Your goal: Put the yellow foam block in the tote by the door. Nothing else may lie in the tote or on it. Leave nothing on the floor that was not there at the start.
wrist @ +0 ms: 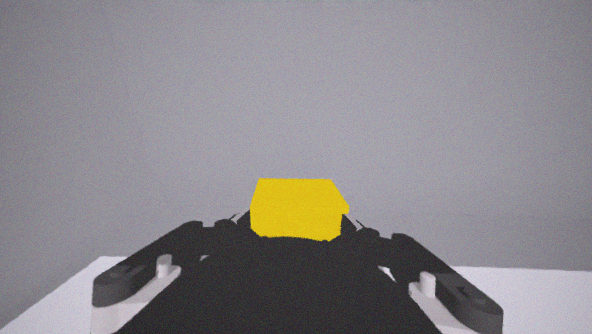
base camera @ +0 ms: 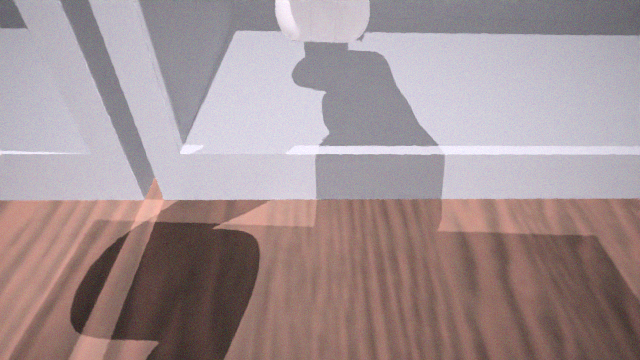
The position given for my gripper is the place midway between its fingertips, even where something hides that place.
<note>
I see my gripper (wrist: 296, 221) and a yellow foam block (wrist: 308, 208).
</note>
